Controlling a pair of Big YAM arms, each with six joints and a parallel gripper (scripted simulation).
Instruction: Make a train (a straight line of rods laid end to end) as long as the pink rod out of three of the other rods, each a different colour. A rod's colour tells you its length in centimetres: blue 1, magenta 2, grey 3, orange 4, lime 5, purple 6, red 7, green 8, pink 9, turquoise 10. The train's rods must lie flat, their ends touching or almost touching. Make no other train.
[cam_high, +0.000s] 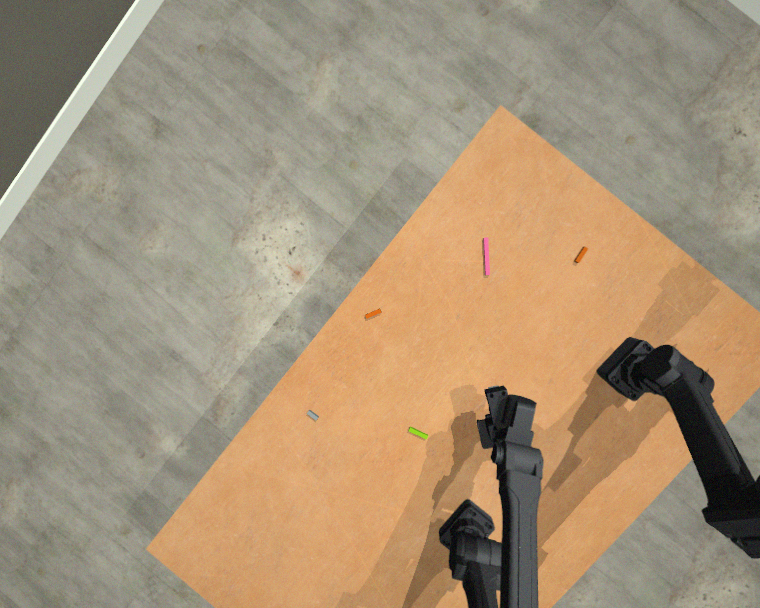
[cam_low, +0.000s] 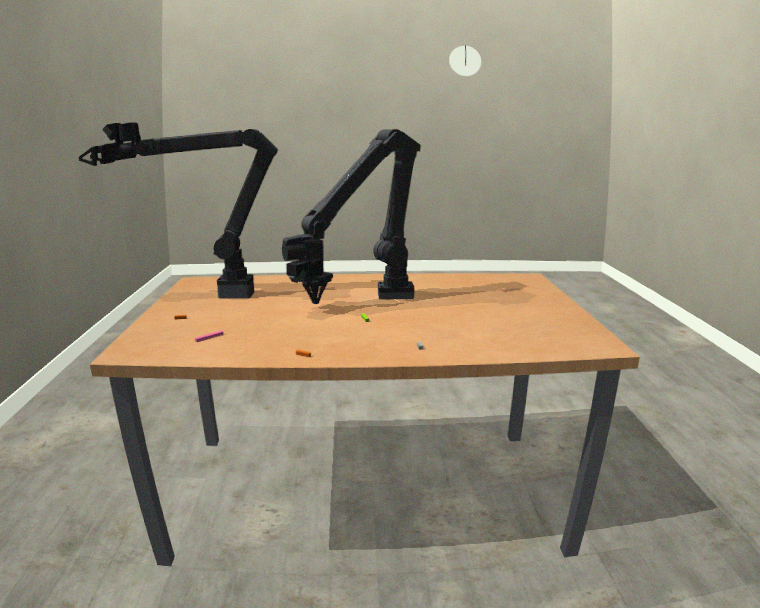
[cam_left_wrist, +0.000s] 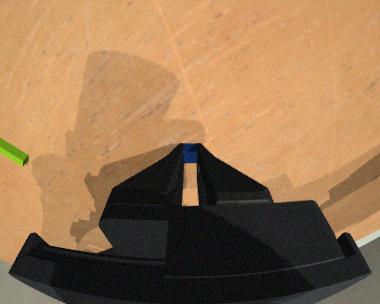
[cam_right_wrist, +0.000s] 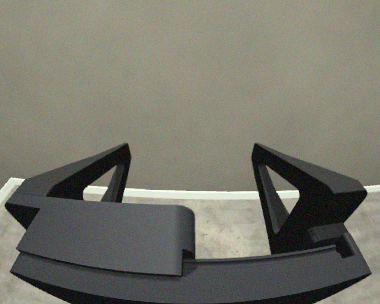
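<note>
Now: the blue rod right at my left hand. From my left hand the other things lie so: pink rod 280 mm ahead, 270 mm to the right, 20 mm below; lime rod 160 mm to the left, 100 mm ahead, 20 mm below; grey rod 330 mm ahead, 310 mm to the left, 20 mm below.
</note>
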